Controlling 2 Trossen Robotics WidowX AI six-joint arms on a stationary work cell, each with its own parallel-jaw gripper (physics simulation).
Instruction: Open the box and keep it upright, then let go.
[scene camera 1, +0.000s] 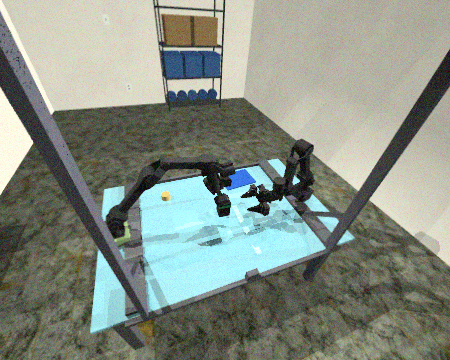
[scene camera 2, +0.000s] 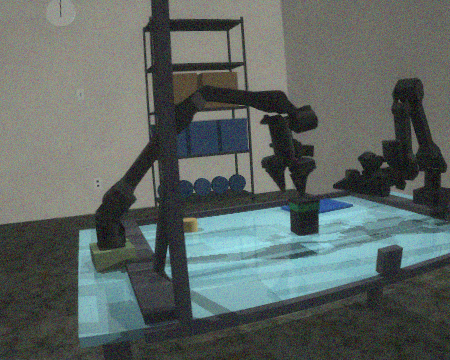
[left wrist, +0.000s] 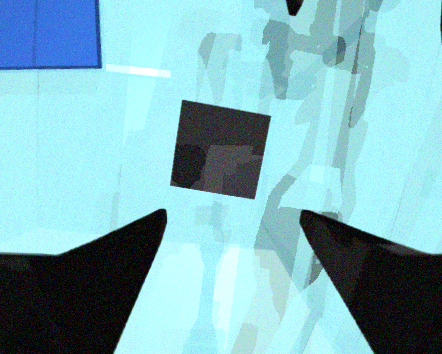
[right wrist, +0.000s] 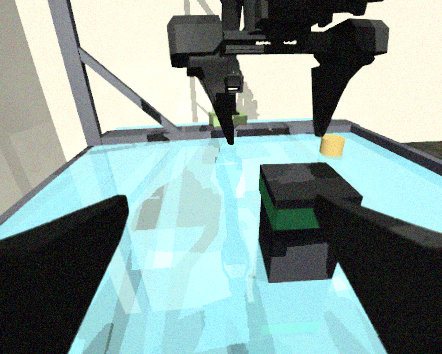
My left gripper (right wrist: 276, 140): 23 cm from the lens. My right gripper (right wrist: 223, 203) is 11 cm from the lens. A black box (right wrist: 295, 255): 22 cm from the lens.
